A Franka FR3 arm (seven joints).
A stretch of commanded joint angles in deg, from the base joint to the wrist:
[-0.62 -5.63 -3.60 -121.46 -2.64 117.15 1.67]
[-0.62 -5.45 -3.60 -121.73 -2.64 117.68 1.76]
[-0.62 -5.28 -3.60 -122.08 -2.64 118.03 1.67]
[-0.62 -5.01 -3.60 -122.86 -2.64 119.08 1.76]
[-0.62 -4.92 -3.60 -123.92 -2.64 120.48 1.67]
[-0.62 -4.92 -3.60 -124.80 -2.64 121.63 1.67]
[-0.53 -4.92 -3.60 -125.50 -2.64 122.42 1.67]
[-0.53 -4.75 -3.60 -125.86 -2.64 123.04 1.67]
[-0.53 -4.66 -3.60 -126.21 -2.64 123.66 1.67]
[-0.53 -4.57 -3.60 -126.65 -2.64 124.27 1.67]
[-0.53 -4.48 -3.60 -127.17 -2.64 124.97 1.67]
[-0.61 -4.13 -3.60 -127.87 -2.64 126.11 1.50]
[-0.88 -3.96 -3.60 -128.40 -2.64 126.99 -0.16]
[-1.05 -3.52 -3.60 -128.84 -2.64 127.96 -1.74]
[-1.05 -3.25 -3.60 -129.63 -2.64 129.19 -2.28]
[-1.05 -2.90 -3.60 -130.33 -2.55 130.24 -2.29]
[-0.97 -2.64 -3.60 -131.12 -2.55 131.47 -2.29]
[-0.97 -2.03 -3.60 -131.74 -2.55 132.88 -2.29]
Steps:
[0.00 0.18 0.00 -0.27 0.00 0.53 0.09]
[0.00 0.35 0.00 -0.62 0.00 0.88 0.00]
[0.00 0.62 0.00 -1.40 0.00 1.93 0.09]
[0.00 0.71 0.00 -2.46 0.00 3.33 0.00]
[0.00 0.71 0.00 -3.34 0.00 4.48 0.00]
[0.09 0.71 0.00 -4.04 0.00 5.27 0.00]
[0.09 0.88 0.00 -4.40 0.00 5.89 0.00]
[0.09 0.97 0.00 -4.75 0.00 6.51 0.00]
[0.09 1.06 0.00 -5.19 0.00 7.12 0.00]
[0.09 1.15 0.00 -5.71 0.00 7.82 0.00]
[0.01 1.50 0.00 -6.41 0.00 8.96 -0.17]
[-0.26 1.67 0.00 -6.94 0.00 9.84 -1.83]
[-0.43 2.11 0.00 -7.38 0.00 10.81 -3.41]
[-0.43 2.38 0.00 -8.17 0.00 12.04 -3.95]
[-0.43 2.73 0.00 -8.87 0.09 13.09 -3.96]
[-0.35 2.99 0.00 -9.66 0.09 14.32 -3.96]
[-0.35 3.60 0.00 -10.28 0.09 15.73 -3.96]

